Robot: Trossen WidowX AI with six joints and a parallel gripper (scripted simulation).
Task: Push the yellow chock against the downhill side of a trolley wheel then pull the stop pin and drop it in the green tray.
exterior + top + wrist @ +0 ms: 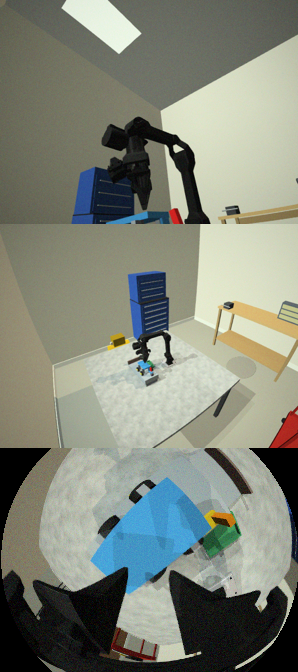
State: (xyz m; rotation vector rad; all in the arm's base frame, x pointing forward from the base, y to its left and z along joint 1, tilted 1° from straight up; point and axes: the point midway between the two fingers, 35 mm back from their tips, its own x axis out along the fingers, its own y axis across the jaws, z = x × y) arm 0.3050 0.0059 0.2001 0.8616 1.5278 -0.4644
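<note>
Right now the red-headed stop pin is 9 cm to the left of my gripper tip and 5 cm below it. From my gripper tip the other things lie so: blue-topped trolley: 2 cm ahead, 7 cm below; then yellow chock: 3 cm behind, 9 cm to the right, 10 cm below; then grey ramp: 2 cm ahead, 13 cm below.
</note>
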